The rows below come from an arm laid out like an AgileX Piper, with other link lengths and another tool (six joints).
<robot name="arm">
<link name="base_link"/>
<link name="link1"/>
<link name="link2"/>
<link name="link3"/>
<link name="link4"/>
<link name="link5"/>
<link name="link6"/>
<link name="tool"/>
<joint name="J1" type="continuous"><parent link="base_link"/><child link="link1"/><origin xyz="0.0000 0.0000 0.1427" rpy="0.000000 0.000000 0.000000"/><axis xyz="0 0 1"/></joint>
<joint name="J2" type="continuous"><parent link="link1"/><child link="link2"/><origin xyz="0.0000 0.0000 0.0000" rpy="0.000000 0.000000 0.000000"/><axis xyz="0 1 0"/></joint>
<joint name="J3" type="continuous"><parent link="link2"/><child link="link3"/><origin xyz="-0.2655 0.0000 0.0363" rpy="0.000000 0.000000 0.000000"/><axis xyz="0 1 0"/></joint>
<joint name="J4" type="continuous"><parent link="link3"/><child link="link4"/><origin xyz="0.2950 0.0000 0.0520" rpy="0.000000 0.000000 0.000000"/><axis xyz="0.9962 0 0.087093"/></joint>
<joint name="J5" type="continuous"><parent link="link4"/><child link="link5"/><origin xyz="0.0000 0.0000 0.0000" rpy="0.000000 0.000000 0.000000"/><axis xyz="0 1 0"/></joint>
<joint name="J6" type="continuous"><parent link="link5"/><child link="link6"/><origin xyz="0.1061 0.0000 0.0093" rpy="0.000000 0.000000 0.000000"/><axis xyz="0.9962 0 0.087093"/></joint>
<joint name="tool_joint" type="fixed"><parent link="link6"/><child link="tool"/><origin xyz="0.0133 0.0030 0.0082" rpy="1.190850 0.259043 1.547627"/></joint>
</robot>
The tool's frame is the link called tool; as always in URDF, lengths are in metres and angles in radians. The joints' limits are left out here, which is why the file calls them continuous.
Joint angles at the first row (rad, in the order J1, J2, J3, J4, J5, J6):
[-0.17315 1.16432 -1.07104 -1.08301 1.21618 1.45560]
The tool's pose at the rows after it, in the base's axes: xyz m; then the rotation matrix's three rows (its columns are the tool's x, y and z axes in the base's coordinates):
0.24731 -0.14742 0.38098; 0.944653 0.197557 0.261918; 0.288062 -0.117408 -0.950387; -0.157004 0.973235 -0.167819
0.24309 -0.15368 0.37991; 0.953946 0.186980 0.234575; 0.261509 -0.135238 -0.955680; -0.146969 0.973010 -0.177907
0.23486 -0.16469 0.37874; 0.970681 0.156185 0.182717; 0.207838 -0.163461 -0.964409; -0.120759 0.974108 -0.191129
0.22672 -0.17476 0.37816; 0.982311 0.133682 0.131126; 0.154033 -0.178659 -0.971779; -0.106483 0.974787 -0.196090
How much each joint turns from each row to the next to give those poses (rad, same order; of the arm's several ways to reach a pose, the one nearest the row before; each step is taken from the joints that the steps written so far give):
[-0.00237 -0.00940 -0.00002 -0.00021 0.00421 0.01611]
[-0.02778 -0.00047 0.00002 0.01179 0.00002 0.00494]
[-0.04953 -0.00173 0.00000 0.01656 -0.00003 0.01963]
[-0.04441 0.00000 -0.00002 0.00506 0.00472 0.01606]

